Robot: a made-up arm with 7 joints.
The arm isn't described. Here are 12 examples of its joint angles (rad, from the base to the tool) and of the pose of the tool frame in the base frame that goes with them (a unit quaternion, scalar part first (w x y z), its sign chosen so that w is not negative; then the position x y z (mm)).
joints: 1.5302 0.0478 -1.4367 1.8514 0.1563 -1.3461 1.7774
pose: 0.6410 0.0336 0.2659 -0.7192 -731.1 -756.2 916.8
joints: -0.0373 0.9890 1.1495 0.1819 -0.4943 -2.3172 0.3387
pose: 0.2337 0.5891 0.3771 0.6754 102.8 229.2 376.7
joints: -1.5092 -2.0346 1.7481 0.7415 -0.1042 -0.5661 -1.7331
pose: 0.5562 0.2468 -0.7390 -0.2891 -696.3 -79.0 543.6
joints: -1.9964 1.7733 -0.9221 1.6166 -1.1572 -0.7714 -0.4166
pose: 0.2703 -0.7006 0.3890 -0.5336 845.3 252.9 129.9
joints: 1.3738 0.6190 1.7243 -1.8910 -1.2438 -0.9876 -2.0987
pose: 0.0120 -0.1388 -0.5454 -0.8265 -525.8 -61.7 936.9
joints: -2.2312 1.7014 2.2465 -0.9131 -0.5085 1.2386 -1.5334
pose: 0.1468 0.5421 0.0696 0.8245 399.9 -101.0 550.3
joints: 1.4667 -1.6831 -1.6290 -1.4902 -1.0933 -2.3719 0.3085
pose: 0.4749 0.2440 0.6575 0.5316 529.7 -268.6 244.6
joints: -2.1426 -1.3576 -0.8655 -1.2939 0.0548 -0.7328 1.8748
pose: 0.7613 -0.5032 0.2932 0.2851 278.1 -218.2 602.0
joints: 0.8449 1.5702 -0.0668 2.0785 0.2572 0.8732 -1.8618
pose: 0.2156 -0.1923 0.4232 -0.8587 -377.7 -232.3 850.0
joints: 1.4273 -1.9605 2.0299 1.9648 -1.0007 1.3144 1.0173
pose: 0.4016 0.0761 -0.0060 -0.9126 -23.9 207.0 753.0
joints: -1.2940 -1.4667 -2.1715 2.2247 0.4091 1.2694 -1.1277
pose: 0.0989 -0.1431 0.1259 0.9767 -167.3 -70.4 565.1
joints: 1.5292 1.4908 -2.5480 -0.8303 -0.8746 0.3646 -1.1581
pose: 0.7751 0.5045 0.1042 -0.3658 -364.1 -371.9 749.0
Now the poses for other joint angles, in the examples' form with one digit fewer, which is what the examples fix.
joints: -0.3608 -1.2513 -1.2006 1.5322 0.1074 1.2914 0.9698
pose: 0.250 -0.652 -0.699 -0.154 -170 -262 216
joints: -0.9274 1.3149 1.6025 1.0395 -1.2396 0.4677 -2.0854
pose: 0.354 0.536 -0.342 0.685 -76 -244 1068
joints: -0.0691 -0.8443 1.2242 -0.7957 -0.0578 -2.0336 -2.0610
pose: 0.918 -0.353 -0.028 0.178 0 56 806
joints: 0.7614 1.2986 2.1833 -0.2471 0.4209 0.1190 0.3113
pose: 0.019 -0.662 -0.741 -0.110 -588 -256 138
